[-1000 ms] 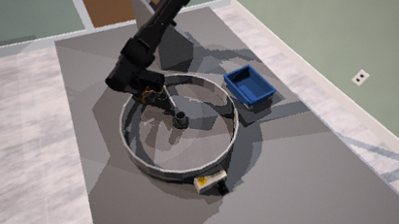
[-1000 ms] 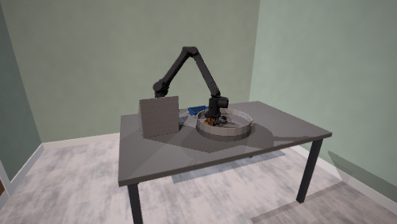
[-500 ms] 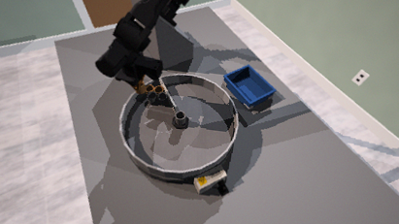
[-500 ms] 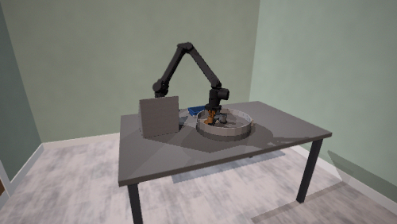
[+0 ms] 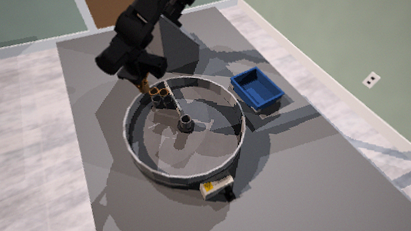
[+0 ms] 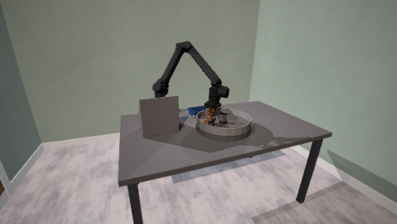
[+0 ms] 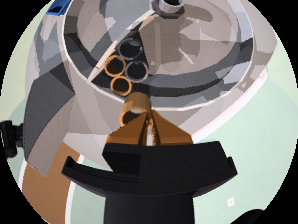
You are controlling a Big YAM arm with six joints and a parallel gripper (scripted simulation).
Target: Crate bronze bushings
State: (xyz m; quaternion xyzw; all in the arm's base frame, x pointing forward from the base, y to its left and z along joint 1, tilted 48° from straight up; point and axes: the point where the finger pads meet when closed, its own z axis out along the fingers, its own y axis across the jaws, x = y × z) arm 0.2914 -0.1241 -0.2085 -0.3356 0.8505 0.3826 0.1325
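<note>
My hand is 11 cm short of the blue crate, 46 cm to the right of it and 14 cm above it. Also, from my hand: round turning table 15 cm ahead, 9 cm to the left, 11 cm below.
</note>
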